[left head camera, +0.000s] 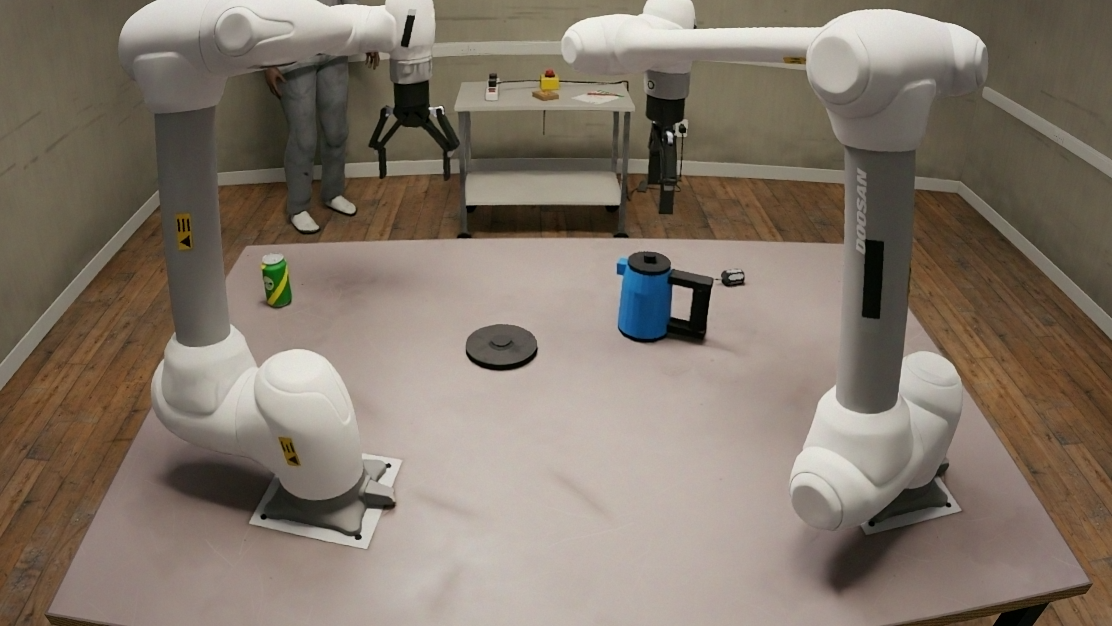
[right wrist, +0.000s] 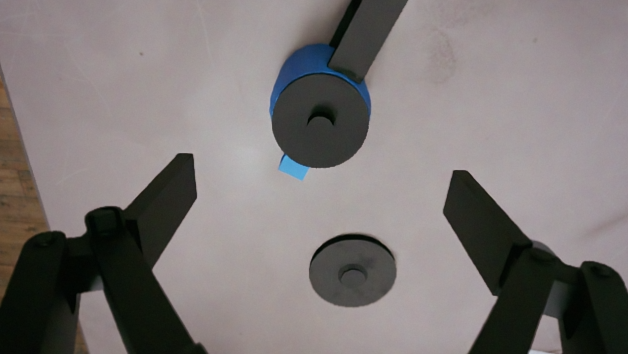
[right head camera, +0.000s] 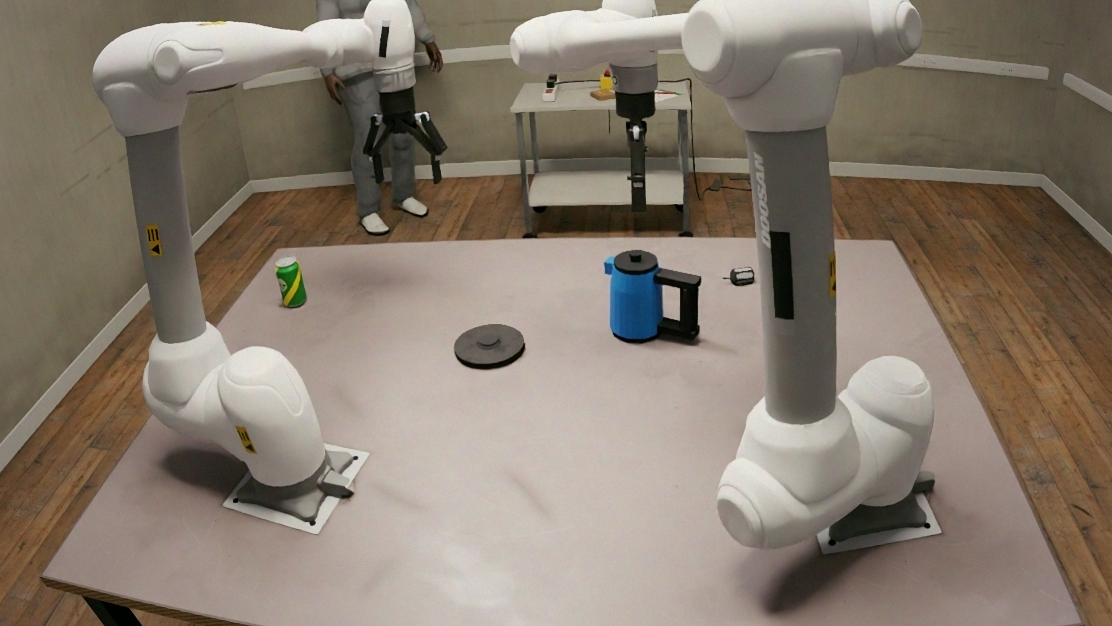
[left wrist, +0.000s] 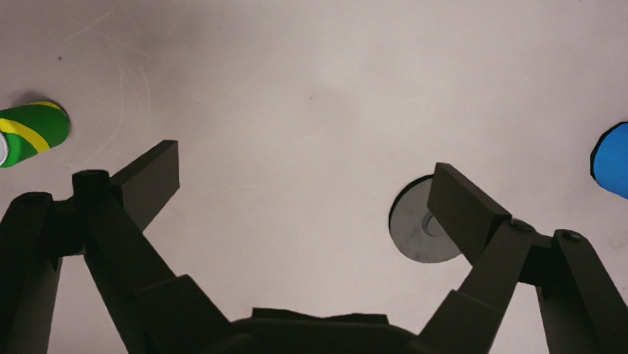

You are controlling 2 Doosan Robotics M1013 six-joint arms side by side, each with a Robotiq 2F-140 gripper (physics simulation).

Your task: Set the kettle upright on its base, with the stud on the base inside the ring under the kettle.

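Observation:
The blue kettle (left head camera: 644,304) (right head camera: 635,304) (right wrist: 320,120) with black lid and black handle stands upright on the table; its edge shows at the right of the left wrist view (left wrist: 612,160). The round dark base (left head camera: 501,356) (right head camera: 489,356) (left wrist: 410,230) (right wrist: 352,295) lies flat, apart from the kettle and left of it in the head views, its stud facing up. The ring under the kettle is hidden. My right gripper (left head camera: 666,200) (right wrist: 322,184) is open and empty, high above the table near the kettle. My left gripper (left head camera: 414,174) (right head camera: 407,177) (left wrist: 307,174) is open and empty, high up at the left.
A green and yellow can (left head camera: 276,281) (right head camera: 291,283) (left wrist: 37,131) stands at the back left of the table. A small black and white object (left head camera: 733,276) (right head camera: 742,276) lies behind and right of the kettle. A cart (left head camera: 544,198) and a person (left head camera: 315,116) are behind the table.

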